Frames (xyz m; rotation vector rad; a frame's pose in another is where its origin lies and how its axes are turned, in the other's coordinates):
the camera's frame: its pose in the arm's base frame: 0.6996 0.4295 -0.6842 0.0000 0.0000 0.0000
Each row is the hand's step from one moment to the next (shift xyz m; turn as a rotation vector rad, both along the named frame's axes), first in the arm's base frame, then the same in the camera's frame.
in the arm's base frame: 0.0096 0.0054 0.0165 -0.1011 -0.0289 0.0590
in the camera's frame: 0.0096 0.0054 0.0165 -0.1011 -0.0289 0.0590
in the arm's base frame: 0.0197 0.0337 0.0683 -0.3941 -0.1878 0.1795
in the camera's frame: 0.0197 0.0337 0.0683 -0.3941 -0.1878 0.1795
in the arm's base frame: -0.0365 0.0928 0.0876 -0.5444 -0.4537 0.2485
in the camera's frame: -0.0365 0.0928 0.0876 -0.5444 -0.4537 0.2485
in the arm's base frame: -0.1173 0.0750 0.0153 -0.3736 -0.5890 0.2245
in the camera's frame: -0.1173 0.0750 0.0153 -0.3736 -0.5890 0.2245
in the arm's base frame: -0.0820 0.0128 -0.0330 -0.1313 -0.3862 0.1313
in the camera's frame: -0.0820 0.0128 -0.0330 -0.1313 -0.3862 0.1313
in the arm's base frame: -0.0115 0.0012 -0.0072 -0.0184 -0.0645 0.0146
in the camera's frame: -0.0115 0.0012 -0.0072 -0.0184 -0.0645 0.0146
